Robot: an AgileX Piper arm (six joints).
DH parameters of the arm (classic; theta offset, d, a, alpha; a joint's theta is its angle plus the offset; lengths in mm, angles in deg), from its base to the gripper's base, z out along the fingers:
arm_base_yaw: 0 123 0 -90
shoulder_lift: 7.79 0 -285.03 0
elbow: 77.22 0 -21.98 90
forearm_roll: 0 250.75 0 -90
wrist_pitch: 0 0 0 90
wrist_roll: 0 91 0 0
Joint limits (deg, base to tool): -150..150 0..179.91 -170..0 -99.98..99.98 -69.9..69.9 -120..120
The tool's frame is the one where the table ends.
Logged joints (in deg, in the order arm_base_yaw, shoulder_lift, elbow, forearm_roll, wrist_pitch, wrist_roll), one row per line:
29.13, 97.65, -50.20, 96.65, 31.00, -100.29
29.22, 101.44, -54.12, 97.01, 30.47, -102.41
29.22, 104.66, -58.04, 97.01, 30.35, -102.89
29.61, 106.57, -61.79, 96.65, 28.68, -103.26
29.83, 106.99, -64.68, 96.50, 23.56, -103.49
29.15, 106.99, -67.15, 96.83, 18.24, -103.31
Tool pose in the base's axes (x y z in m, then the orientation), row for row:
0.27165, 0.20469, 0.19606, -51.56, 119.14, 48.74
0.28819, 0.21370, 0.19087, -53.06, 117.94, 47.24
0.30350, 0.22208, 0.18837, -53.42, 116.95, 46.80
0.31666, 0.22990, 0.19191, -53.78, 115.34, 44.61
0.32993, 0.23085, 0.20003, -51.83, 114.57, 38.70
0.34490, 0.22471, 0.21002, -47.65, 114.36, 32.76
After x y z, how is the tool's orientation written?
As a rotation vector, in degrees.
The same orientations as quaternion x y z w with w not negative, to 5 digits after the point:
-0.34790, 0.80389, 0.32887, 0.35293
-0.35940, 0.79886, 0.31998, 0.36094
-0.36304, 0.79479, 0.31805, 0.36792
-0.36825, 0.78977, 0.30546, 0.38386
-0.35928, 0.79418, 0.26826, 0.41017
-0.33441, 0.80259, 0.22991, 0.43721

